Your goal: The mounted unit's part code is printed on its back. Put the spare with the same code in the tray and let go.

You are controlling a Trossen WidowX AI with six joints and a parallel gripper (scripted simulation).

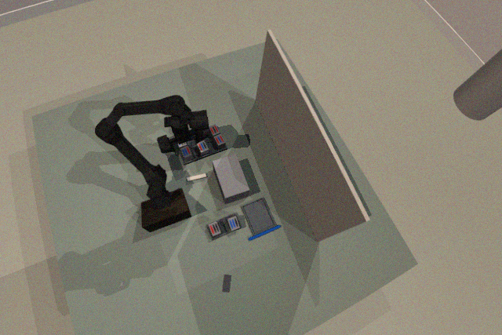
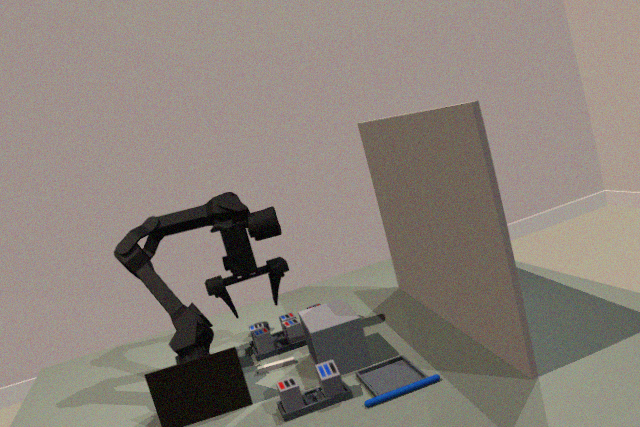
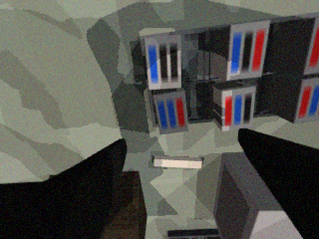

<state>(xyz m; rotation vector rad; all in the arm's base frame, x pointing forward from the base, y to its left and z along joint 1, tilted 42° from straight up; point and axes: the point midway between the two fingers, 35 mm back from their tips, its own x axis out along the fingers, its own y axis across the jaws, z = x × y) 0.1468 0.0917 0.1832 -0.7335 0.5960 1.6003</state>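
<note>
The spare lies 6 cm below my gripper tip. The rest, counted from my gripper tip: mounted unit 14 cm ahead, 15 cm to the right, 5 cm below; then rack 7 cm ahead, 33 cm to the right, 9 cm below; then tray 21 cm ahead, 33 cm to the right, 10 cm below.
</note>
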